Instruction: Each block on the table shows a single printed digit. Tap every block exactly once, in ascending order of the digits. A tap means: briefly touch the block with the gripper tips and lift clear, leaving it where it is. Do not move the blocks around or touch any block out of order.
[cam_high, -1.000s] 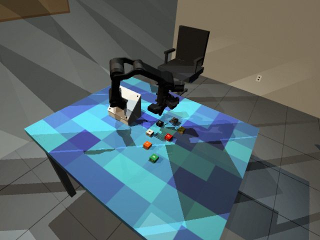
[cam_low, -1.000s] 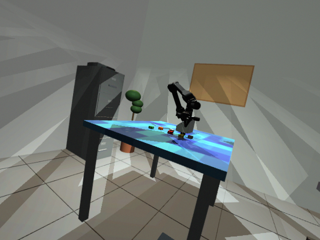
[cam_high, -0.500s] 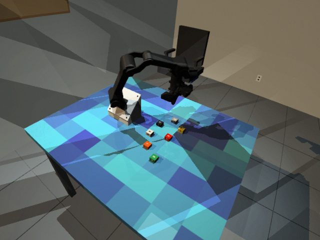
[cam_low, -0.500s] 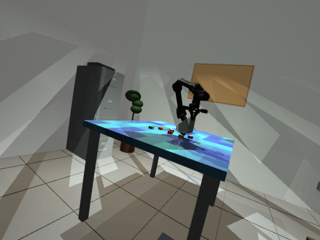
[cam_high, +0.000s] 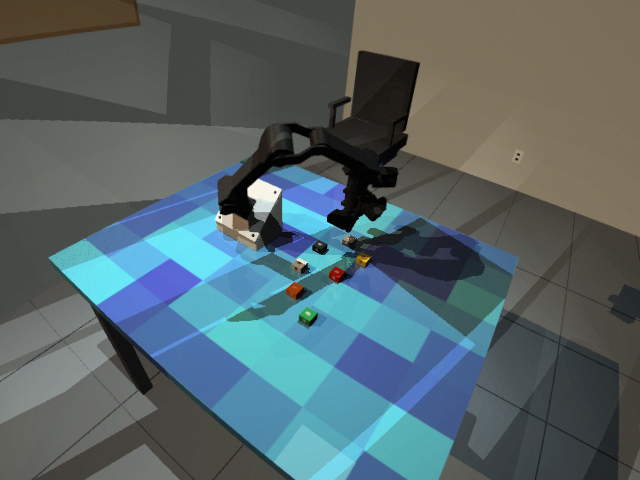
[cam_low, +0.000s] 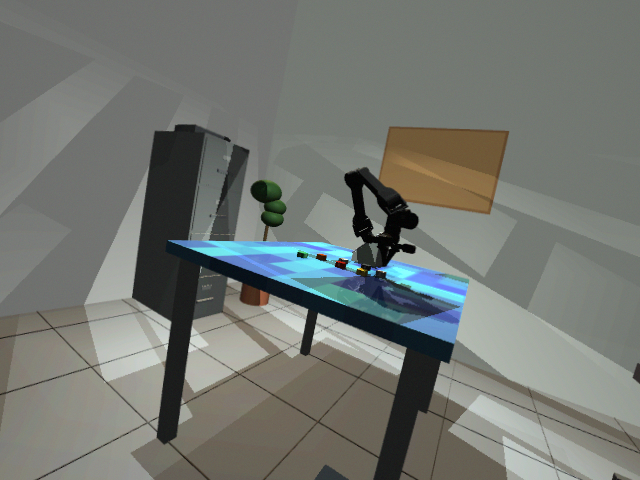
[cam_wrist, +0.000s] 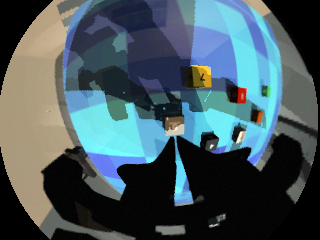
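Now: the grey block 1 cm ahead of my gripper tip and 3 cm below it. The rest, counted from my gripper tip: black block: 4 cm behind, 9 cm to the right, 3 cm below; red block: 6 cm ahead, 15 cm to the right, 3 cm below; yellow block: 9 cm ahead, 5 cm to the right, 3 cm below.
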